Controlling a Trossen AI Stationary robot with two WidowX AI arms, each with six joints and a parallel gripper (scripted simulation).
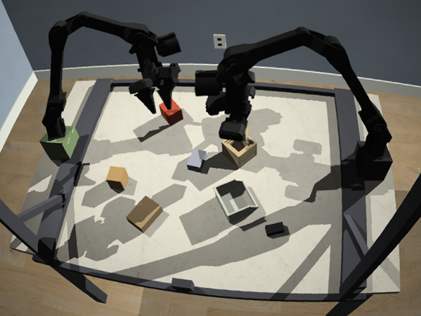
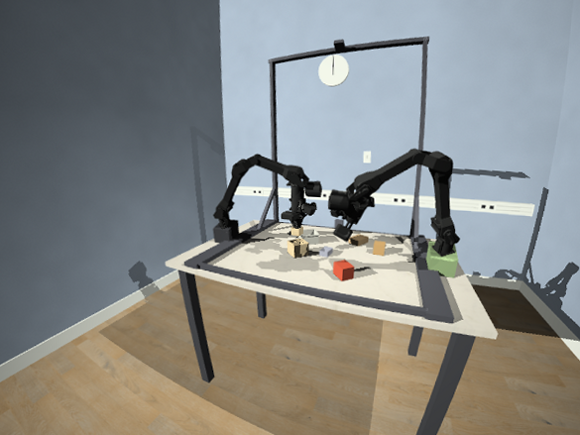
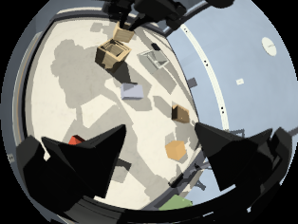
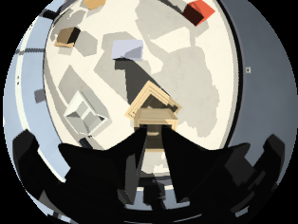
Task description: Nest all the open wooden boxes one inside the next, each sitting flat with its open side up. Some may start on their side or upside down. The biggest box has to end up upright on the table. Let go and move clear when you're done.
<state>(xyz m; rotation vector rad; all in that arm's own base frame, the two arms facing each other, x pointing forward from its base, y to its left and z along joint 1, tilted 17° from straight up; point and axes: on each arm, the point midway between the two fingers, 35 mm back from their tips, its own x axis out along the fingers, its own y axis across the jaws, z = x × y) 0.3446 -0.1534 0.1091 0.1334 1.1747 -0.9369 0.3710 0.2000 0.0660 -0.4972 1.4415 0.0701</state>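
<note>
The small wooden box is 4 cm below my right hand. Also, from my right hand: large wooden box (13 cm below); then grey-blue cube (14 cm below, 13 cm to the left, 4 cm behind); then grey open tray (17 cm behind, 12 cm below).
</note>
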